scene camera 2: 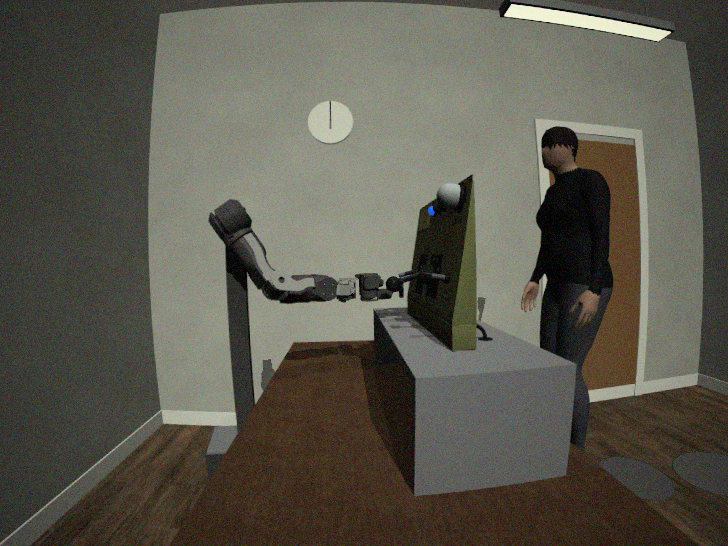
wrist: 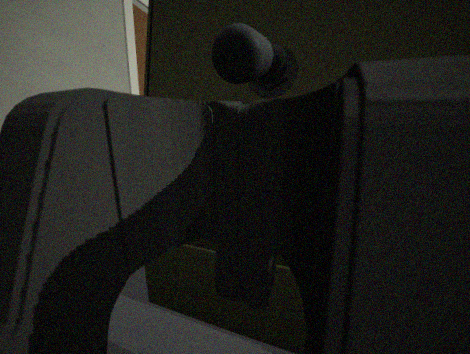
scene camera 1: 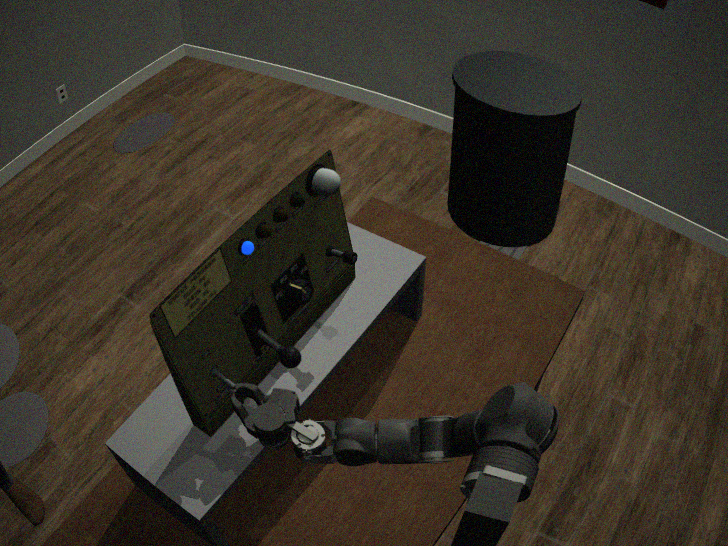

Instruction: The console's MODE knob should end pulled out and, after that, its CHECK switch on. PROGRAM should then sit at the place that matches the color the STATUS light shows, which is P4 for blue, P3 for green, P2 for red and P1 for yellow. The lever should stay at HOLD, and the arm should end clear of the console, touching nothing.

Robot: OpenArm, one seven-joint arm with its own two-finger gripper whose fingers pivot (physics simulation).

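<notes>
The green console (scene camera 1: 205, 346) (scene camera 2: 464, 305) shows its blue STATUS light (scene camera 1: 247, 247) (scene camera 2: 431, 210) lit. My gripper (scene camera 1: 236, 390) (wrist: 254, 202) is shut and empty, in front of the panel's lower left. The CHECK switch (scene camera 1: 222, 379) (wrist: 240, 52) shows just above my fingers in the wrist view, its tip higher than its base; its labels are out of sight, and contact is unclear. The MODE knob (scene camera 1: 349, 256) stands out on a shaft at the right. PROGRAM's dial (scene camera 1: 284, 296) has a pale pointer; its position is unreadable. The lever's ball (scene camera 1: 289, 356) (scene camera 2: 392, 283) sticks out beside my gripper; HOLD cannot be read.
The console stands on a grey block (scene camera 1: 388, 252) (scene camera 2: 493, 429). A white dome (scene camera 1: 324, 181) (scene camera 2: 449, 194) juts from its upper right corner. A black drum (scene camera 1: 508, 164) stands farther off. A person (scene camera 2: 573, 235) stands behind the console.
</notes>
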